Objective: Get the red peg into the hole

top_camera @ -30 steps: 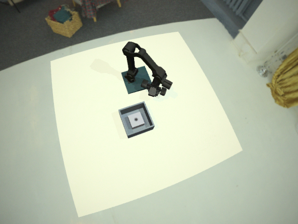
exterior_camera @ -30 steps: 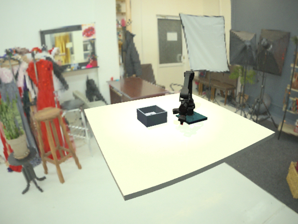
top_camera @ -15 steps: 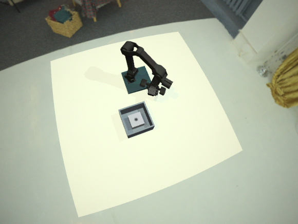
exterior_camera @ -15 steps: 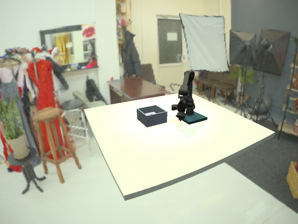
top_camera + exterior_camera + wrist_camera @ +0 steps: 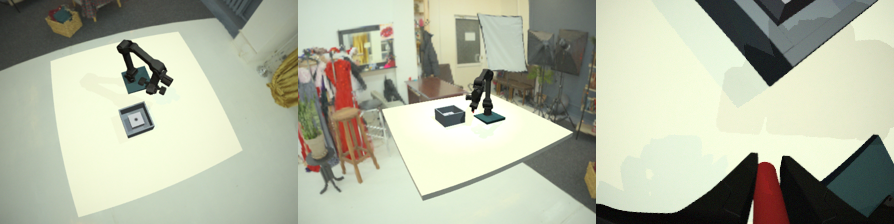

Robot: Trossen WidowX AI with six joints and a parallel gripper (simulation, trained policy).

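My gripper tip is 140 mm to the left of the grey box, 120 mm short of it and 80 mm above it. Round my gripper tip: red peg (30 mm above, 10 mm to the left, 10 mm behind).
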